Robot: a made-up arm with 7 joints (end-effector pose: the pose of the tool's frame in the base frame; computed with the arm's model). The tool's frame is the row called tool.
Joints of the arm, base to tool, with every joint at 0 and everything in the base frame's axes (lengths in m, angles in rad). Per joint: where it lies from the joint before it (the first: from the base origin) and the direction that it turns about. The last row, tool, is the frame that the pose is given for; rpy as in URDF.
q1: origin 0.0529 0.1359 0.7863 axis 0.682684 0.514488 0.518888
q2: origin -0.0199 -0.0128 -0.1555 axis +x
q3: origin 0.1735 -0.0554 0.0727 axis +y
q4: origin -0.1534 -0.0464 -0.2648 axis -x
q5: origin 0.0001 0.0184 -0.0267 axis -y
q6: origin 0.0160 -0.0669 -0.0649 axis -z
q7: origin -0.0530 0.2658 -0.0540 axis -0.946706 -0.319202 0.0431
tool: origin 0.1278 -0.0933 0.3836 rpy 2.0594 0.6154 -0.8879
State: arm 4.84 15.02 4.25 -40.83 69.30 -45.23 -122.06
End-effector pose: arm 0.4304 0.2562 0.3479 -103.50 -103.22 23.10
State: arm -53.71 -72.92 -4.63 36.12 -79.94 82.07 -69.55
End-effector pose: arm -0.1422 0.0961 0.8520 5.56 160.02 -79.26
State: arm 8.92 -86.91 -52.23 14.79 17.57 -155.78 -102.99
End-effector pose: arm 0.6571 -0.2426 0.6747 -53.82 -28.10 -62.24
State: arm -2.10 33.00 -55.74 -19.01 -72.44 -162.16 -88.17
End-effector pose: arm 0.1993 0.3050 0.2715 -4.30 108.76 3.08
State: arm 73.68 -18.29 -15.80 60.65 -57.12 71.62 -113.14
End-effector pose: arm -0.1955 -0.1141 0.2545 -101.43 47.91 93.81
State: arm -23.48 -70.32 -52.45 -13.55 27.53 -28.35 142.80
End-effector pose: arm 0.5543 -0.5512 0.2824 -46.87 -48.93 149.30
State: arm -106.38 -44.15 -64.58 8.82 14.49 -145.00 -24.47
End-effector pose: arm -0.1264 -0.1619 0.9995 -67.68 -20.94 -72.07
